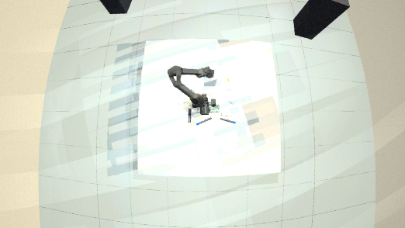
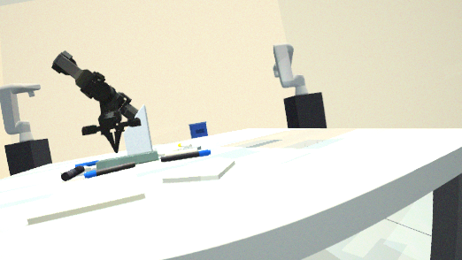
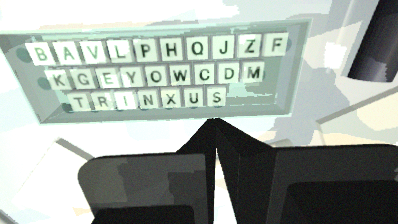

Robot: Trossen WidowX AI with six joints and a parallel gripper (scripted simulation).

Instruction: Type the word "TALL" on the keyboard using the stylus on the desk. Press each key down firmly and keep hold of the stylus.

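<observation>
The blue stylus is 13 cm to the right of my gripper tip, 12 cm behind it and 3 cm below it. Round my gripper tip: flat pad (13 cm to the left, 13 cm behind, 4 cm below); black marker (11 cm to the right, 10 cm ahead, 3 cm below); yellow-tipped stick (24 cm behind, 20 cm to the left, 3 cm below).
</observation>
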